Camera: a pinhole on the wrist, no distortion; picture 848 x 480 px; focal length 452.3 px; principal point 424.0 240.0 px. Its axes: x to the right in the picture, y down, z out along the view. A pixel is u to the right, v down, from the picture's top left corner.
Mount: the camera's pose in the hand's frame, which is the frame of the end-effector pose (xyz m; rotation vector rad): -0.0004 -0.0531 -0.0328 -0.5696 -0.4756 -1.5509
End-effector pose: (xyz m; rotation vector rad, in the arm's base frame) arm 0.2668 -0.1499 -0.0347 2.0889 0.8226 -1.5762
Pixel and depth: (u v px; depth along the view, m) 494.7 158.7 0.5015
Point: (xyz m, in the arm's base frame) 0.0876 -0.5701 -0.1058
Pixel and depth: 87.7 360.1 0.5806
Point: 0.6160 -0.6754 -0.2952
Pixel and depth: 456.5 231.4 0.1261
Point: 0.2272 -0.2068 -0.0615
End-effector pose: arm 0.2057 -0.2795 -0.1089 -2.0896 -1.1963 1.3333
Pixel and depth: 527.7 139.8 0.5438
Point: -0.1404 -0.5121 -0.4198
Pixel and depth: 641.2 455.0 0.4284
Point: -0.1049 -0.1624 -0.4576
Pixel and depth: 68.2 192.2 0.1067
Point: 0.2412 -0.3259 -0.1624
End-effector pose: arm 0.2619 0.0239 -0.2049 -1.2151 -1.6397 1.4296
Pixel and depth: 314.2 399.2 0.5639
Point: -0.0237 0.1164 -0.6736
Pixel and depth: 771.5 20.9 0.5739
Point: -0.2859 -0.4729 -0.2928
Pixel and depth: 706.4 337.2 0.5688
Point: -0.3584 -0.0755 -0.3588
